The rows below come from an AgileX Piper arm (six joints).
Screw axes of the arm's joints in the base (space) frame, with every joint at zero. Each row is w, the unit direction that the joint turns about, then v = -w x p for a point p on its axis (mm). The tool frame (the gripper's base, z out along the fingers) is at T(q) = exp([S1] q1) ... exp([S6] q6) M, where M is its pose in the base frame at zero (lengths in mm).
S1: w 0 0 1 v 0 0 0
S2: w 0 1 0 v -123 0 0
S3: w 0 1 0 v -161.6 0 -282.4
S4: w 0.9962 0 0.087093 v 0 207.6 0
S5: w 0 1 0 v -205.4 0 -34.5
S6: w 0.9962 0 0.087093 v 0 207.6 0
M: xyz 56.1 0 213.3 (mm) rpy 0 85 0 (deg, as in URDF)
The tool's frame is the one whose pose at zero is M.
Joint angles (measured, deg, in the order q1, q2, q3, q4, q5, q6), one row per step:
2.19 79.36 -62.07 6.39 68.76 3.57
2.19 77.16 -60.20 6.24 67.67 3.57
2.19 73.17 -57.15 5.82 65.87 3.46
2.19 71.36 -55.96 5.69 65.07 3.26
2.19 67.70 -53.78 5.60 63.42 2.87
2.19 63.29 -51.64 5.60 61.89 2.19
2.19 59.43 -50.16 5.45 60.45 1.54
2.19 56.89 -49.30 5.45 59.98 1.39
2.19 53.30 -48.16 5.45 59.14 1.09
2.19 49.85 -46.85 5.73 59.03 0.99
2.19 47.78 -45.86 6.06 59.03 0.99
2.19 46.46 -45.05 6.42 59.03 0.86
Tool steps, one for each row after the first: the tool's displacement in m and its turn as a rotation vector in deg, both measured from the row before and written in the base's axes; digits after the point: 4 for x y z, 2 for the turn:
-0.0085 -0.0006 0.0010 -0.12 -1.42 -0.09
-0.0150 -0.0013 0.0025 -0.37 -2.76 0.01
-0.0064 -0.0005 0.0017 -0.14 -1.44 0.14
-0.0125 -0.0007 0.0038 -0.10 -3.16 0.23
-0.0148 -0.0007 0.0057 -0.10 -3.86 0.49
-0.0123 -0.0008 0.0060 -0.27 -3.88 0.47
-0.0087 -0.0004 0.0037 0.01 -2.16 0.09
-0.0120 -0.0005 0.0051 -0.02 -3.31 0.18
-0.0127 -0.0001 0.0025 0.31 -2.25 0.08
-0.0078 0.0001 0.0000 0.37 -1.07 0.01
-0.0051 0.0003 -0.0010 0.31 -0.51 0.13

